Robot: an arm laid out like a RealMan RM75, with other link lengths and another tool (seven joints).
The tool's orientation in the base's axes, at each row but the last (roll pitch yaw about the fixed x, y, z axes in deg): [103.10 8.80 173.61]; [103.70 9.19 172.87]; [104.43 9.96 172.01]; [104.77 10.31 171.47]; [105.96 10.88 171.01]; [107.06 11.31 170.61]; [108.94 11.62 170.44]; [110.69 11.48 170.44]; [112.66 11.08 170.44]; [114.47 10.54 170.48]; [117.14 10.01 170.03]
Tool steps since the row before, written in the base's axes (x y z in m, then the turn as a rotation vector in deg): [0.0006 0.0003 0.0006 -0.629 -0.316 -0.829]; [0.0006 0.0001 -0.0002 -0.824 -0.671 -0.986]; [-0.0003 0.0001 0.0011 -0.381 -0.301 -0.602]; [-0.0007 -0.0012 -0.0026 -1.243 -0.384 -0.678]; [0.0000 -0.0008 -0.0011 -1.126 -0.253 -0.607]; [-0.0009 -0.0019 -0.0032 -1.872 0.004 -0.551]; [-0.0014 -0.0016 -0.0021 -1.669 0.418 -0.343]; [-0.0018 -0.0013 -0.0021 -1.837 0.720 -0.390]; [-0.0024 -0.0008 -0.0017 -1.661 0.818 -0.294]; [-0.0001 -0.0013 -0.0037 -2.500 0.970 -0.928]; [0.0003 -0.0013 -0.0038 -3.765 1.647 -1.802]
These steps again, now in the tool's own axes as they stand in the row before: [-0.0006 0.0006 0.0002 0.710 -0.797 -0.209]; [-0.0005 -0.0002 0.0002 0.882 -1.014 -0.543]; [0.0001 0.0011 -0.0002 0.435 -0.606 -0.207]; [0.0010 -0.0027 -0.0006 1.275 -0.586 -0.429]; [0.0001 -0.0013 -0.0005 1.168 -0.496 -0.301]; [0.0012 -0.0035 -0.0010 1.920 -0.259 -0.236]; [0.0015 -0.0023 -0.0011 1.749 0.053 0.125]; [0.0019 -0.0022 -0.0009 1.970 0.145 0.378]; [0.0025 -0.0016 -0.0006 1.797 0.253 0.470]; [0.0006 -0.0039 0.0003 2.751 -0.168 0.673]; [0.0001 -0.0040 0.0007 4.246 -0.519 1.356]
